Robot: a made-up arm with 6 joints.
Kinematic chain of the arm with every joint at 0, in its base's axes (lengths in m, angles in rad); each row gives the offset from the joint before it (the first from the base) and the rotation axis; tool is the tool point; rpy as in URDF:
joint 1: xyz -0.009 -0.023 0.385 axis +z
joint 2: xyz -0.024 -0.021 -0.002 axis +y
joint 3: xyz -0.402 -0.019 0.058 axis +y
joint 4: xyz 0.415 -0.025 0.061 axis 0.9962 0 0.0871
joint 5: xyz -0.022 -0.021 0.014 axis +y
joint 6: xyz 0.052 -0.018 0.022 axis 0.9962 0 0.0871
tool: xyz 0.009 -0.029 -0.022 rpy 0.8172 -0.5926 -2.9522
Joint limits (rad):
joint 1: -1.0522..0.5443
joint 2: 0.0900..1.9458
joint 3: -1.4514..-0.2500
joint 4: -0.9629..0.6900
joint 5: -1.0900..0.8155
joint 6: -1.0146..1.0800
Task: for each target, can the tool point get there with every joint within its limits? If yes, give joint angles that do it. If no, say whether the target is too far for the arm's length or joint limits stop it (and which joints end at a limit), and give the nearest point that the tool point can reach.
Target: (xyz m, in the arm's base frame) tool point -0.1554 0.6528 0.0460
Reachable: no: joint limits stop it (at a limit: joint 1, joint 2, joint 3, joint 4, joint 5, joint 6) | nearest point 0.2194 0.0760 0.2900 | short by 0.730 m
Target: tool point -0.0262 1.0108 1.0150
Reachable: no: too far | nearest point -0.2911 0.3933 0.8950 | short by 0.683 m
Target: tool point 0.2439 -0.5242 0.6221
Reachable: yes | joints -0.8443 1.7580 -1.2192 0.0883 -0.2193 -0.5342
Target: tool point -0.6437 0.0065 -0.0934
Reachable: no: joint limits stop it (at a limit: joint 1, joint 2, joint 3, joint 4) | nearest point -0.0477 -0.2028 0.2745 | short by 0.731 m
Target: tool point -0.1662 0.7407 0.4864
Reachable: no: joint limits stop it (at a limit: joint 1, joint 2, joint 3, joint 4, joint 5, joint 6) | nearest point -0.2913 0.3942 0.8896 | short by 0.546 m
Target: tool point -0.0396 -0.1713 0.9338
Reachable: yes | joints 0.2467 0.3967 -1.1005 0.1847 0.0526 -0.1214
